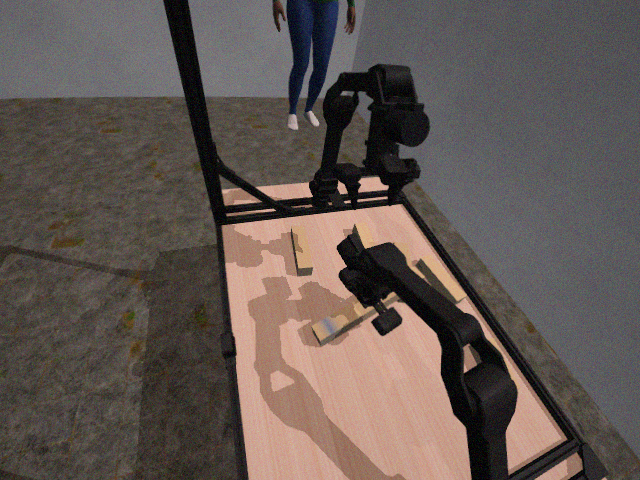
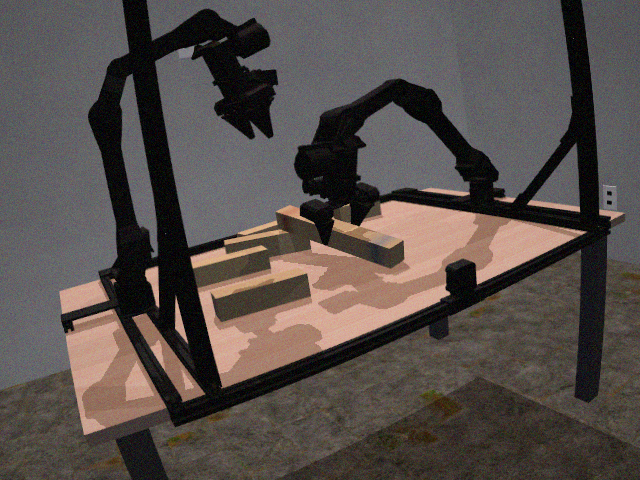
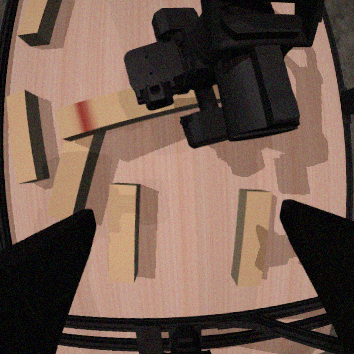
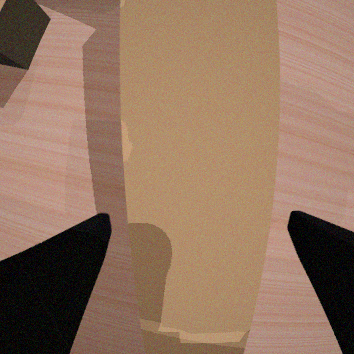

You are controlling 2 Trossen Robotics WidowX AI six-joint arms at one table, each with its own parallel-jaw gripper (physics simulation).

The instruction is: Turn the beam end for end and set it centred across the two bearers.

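Places are measured from the left arm's base along level axes (x right, y ahead, z up), in centimetres.
Where they show: left gripper, fingertip midpoint: (image 1: 372,207) (image 2: 261,138) (image 3: 188,214); right gripper, fingertip midpoint: (image 1: 367,308) (image 2: 339,238) (image 3: 174,96) (image 4: 201,222); left arm's base at its link origin: (image 1: 319,203) (image 2: 137,309) (image 3: 184,336); right arm's base at its link origin: (image 2: 483,202).
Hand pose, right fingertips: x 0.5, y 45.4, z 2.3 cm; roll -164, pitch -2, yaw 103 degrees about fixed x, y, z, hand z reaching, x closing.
Observation:
Each offset is from my right fingertips to the top centre of the thing. Level surfaces: height alone.
The long beam (image 1: 328,329) (image 2: 362,241) (image 3: 107,109) (image 4: 200,125) lies tilted. Its red-banded end rests on a block @(dx -17.5, dy -9.7, dz +0.8 cm) (image 3: 70,172); its blue-banded end is low at the table. My right gripper (image 1: 369,316) (image 2: 341,233) (image 4: 201,222) is open, its fingers astride the beam's middle with gaps at both sides. My left gripper (image 1: 373,204) (image 2: 261,136) (image 3: 188,214) is open and empty, high above the table. Two roughly parallel blocks, seemingly the bearers, stand apart: one bearer @(dx +12.1, dy -24.6, dz +0.2 cm) (image 1: 303,250) (image 2: 261,297) (image 3: 254,235) and the other bearer @(dx -10.1, dy -22.2, dz +0.2 cm) (image 1: 363,235) (image 2: 232,266) (image 3: 122,232). Nothing lies across them.
Another block @(dx -28.4, dy -4.0, dz +0.2 cm) (image 1: 442,279) (image 3: 22,137) lies near the table's far long edge. A further block @(dx -27.3, dy +22.8, dz +0.5 cm) (image 2: 373,208) (image 3: 34,20) stands behind my right gripper. Black rails (image 2: 336,356) edge the table @(dz -4.2 cm) (image 2: 413,222), with an upright post (image 1: 193,103) at a corner. A person stands beyond the table.

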